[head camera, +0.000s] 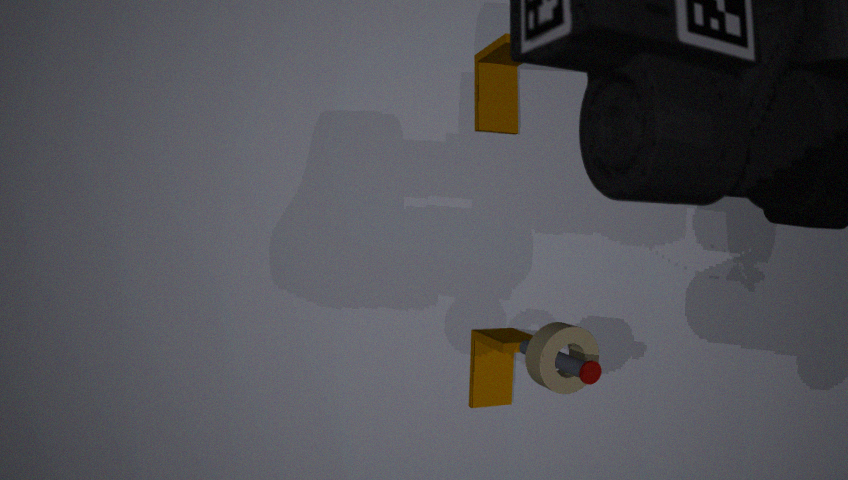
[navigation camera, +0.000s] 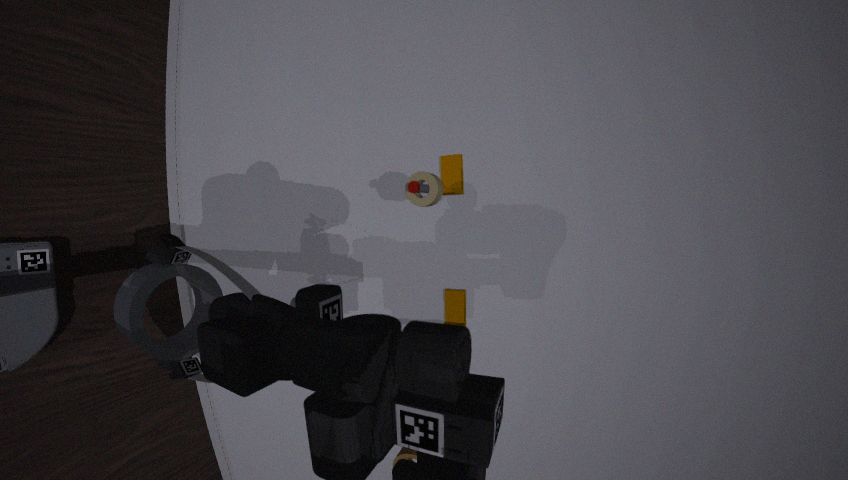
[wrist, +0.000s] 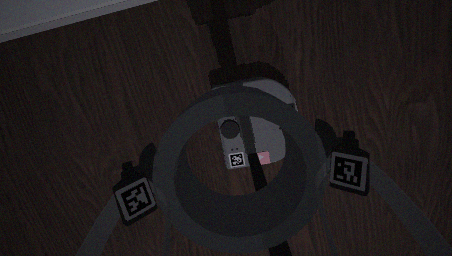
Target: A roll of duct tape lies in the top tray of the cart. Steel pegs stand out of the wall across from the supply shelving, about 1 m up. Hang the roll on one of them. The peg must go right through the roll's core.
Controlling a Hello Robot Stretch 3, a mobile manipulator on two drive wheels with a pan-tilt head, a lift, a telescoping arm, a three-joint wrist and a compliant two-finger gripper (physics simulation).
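Frame: origin at the robot's base, x back, y up, z left, level; metres.
Seen in the pictures: gripper, between the fingertips: [navigation camera: 162, 305].
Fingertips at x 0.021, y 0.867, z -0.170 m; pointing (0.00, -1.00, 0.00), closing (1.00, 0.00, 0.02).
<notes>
Offsets run from my fingertips to a thing's top centre. "pt": to the spot under its first point. Level surfaces: height alone.
The grey duct tape roll @[dx +0.000, dy +0.051, dz +0.000 m] [navigation camera: 129, 309] [wrist: 240, 242] is held between the two fingertips of my gripper [navigation camera: 184, 310] [wrist: 236, 149]; its open core faces the wrist camera. It hangs at the left in the navigation view, apart from the pegs. One steel peg @[pt dx -0.133, dy +0.229, dz -0.228 m] [head camera: 570, 363] [navigation camera: 424, 188] with a red tip passes through a tan roll @[dx -0.138, dy +0.243, dz -0.260 m] [head camera: 537, 356] [navigation camera: 437, 190]. Its yellow bracket @[pt dx -0.185, dy +0.227, dz -0.373 m] [head camera: 490, 377] [navigation camera: 451, 172] is on the wall. Another yellow bracket [head camera: 497, 98] [navigation camera: 455, 305] shows beside my wrist; its peg is hidden behind the wrist. The cart does not show.
My dark wrist [head camera: 666, 124] [navigation camera: 339, 350] covers the upper right of the head view and stands in front of the wall [head camera: 148, 237] [navigation camera: 654, 178]. Part of a brown ring @[dx +0.361, dy +0.240, dz -0.290 m] [navigation camera: 405, 456] shows below it. My base [navigation camera: 23, 327] [wrist: 267, 132] stands on the wooden floor @[dy -0.866 m] [navigation camera: 89, 118] [wrist: 100, 100].
</notes>
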